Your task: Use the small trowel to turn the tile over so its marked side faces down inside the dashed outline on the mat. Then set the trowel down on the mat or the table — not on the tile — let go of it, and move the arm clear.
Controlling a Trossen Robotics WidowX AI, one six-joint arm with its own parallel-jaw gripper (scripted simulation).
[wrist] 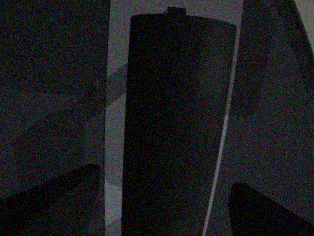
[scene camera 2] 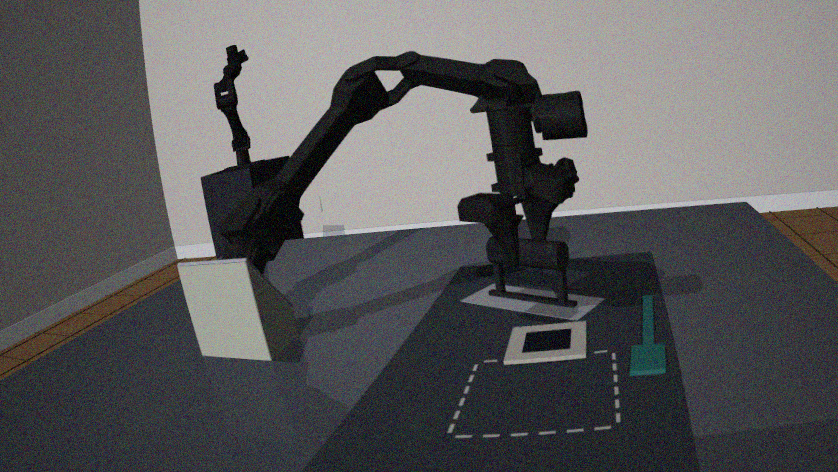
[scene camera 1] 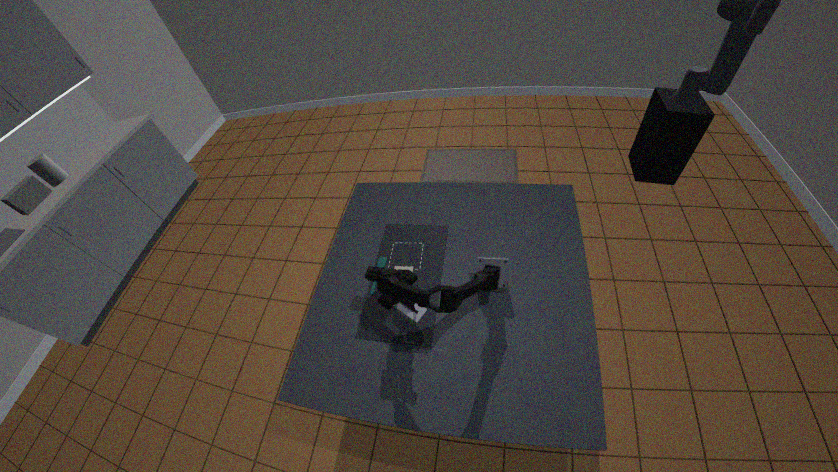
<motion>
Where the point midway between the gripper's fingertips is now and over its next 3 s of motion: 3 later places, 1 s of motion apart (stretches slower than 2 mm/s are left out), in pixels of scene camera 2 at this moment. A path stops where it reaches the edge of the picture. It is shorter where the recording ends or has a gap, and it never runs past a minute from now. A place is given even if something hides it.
My gripper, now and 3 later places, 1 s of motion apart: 528,258; 526,236; 527,257; 525,235
</motion>
